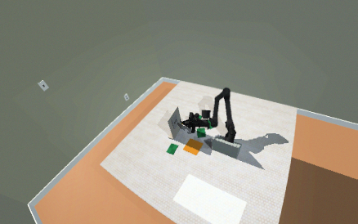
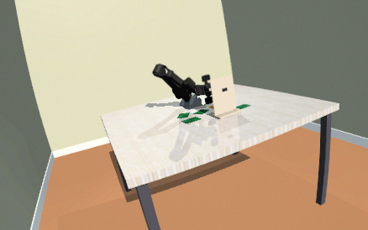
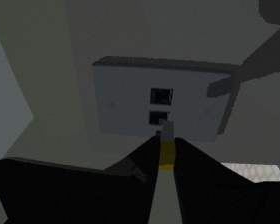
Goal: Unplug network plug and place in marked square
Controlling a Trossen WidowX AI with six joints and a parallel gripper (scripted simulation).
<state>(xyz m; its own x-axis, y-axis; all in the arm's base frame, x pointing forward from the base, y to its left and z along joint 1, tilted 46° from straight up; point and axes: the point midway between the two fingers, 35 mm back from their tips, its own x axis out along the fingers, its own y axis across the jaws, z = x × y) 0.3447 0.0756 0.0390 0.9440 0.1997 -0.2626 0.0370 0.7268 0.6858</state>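
My gripper tip is now 130 mm past the orange marked square, 80 mm to the right of it and 150 mm above it. Round my gripper tip: upright panel 70 mm ahead, 50 mm below; plug right at my gripper tip.
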